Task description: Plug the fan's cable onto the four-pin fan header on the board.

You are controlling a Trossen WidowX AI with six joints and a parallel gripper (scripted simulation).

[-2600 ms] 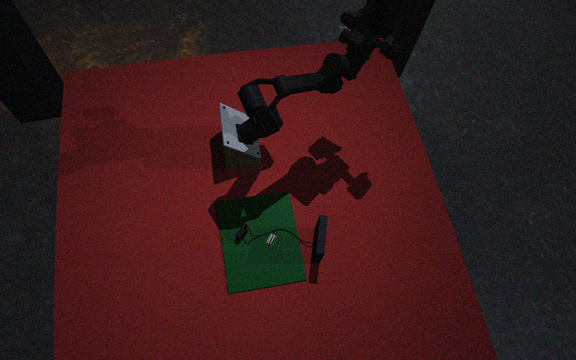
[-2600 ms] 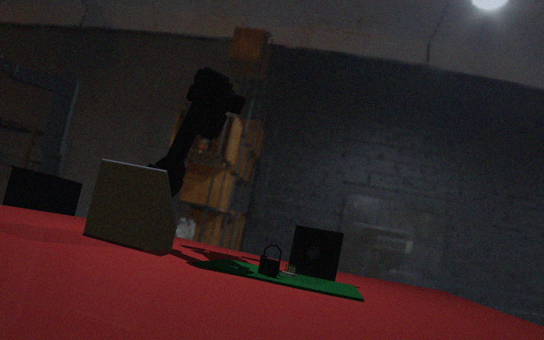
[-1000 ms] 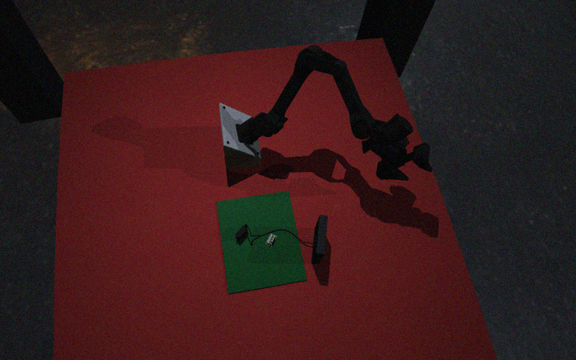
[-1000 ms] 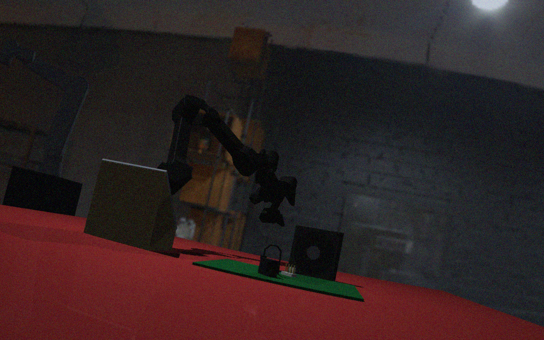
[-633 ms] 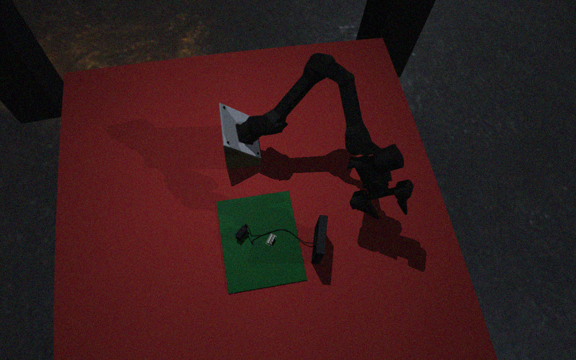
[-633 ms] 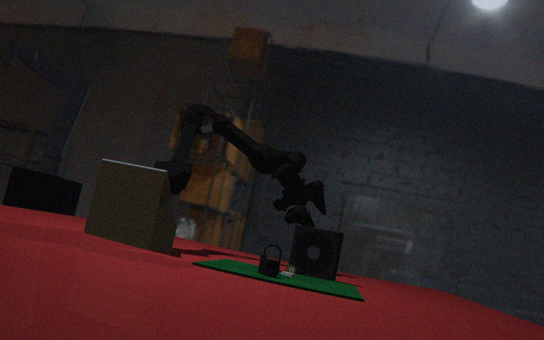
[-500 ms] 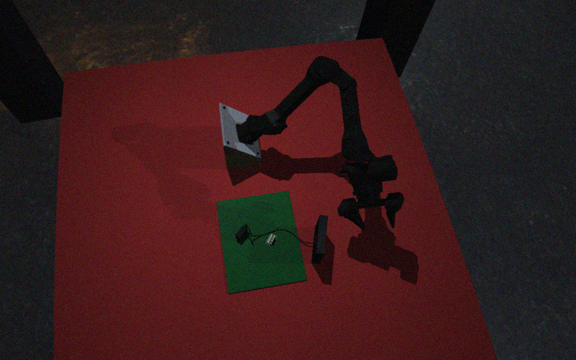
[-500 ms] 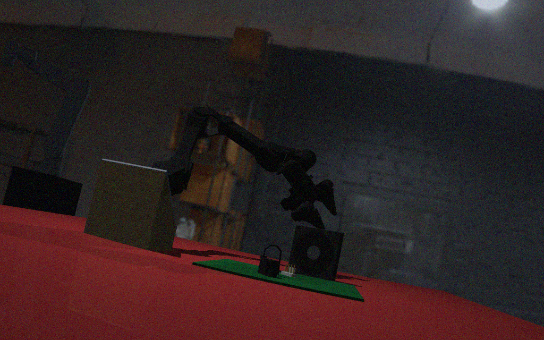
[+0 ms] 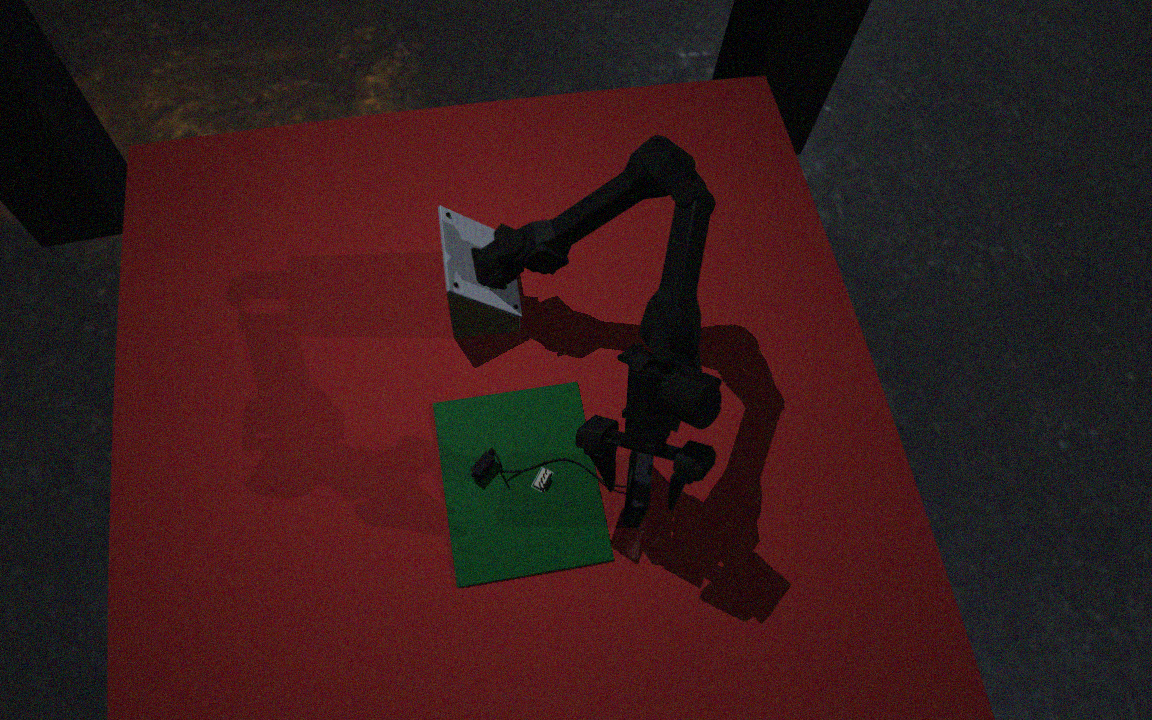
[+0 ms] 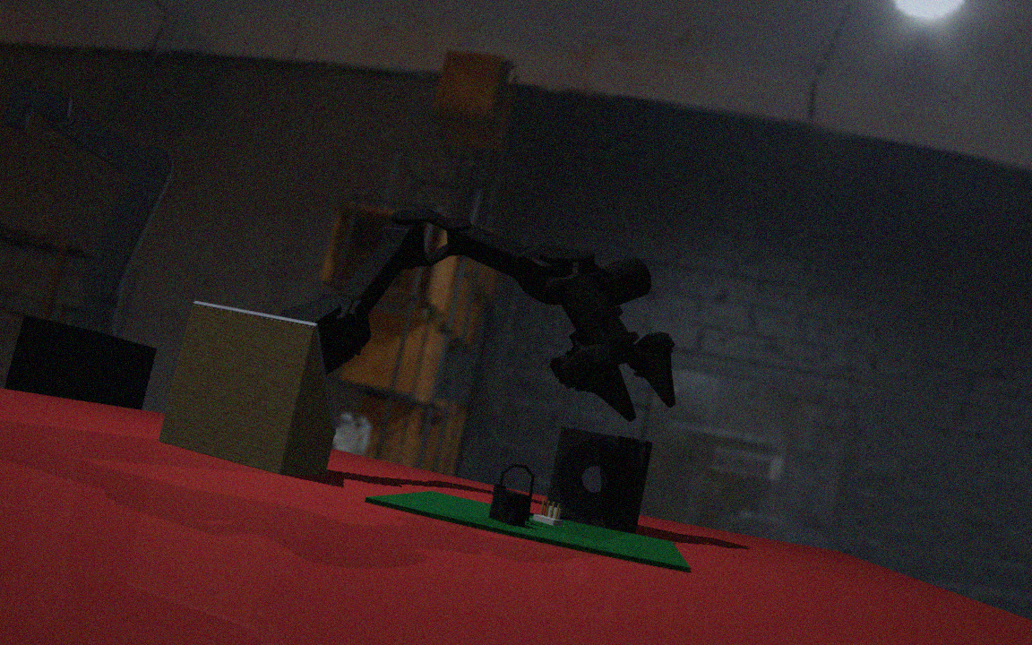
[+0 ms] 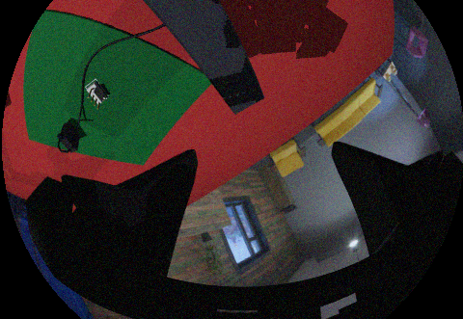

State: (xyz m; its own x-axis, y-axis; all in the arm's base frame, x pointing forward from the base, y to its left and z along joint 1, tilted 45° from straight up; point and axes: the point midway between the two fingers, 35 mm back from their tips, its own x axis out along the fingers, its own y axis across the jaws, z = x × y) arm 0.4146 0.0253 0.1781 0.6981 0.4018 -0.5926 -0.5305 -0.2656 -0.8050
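The black plug is 140 mm behind my gripper tip, 210 mm to the right of it and 140 mm below it. Round my gripper tip: green board: 110 mm behind, 150 mm to the right, 170 mm below; then four-pin header: 100 mm behind, 120 mm to the right, 160 mm below; then black fan: 60 mm behind, 10 mm to the left, 100 mm below.
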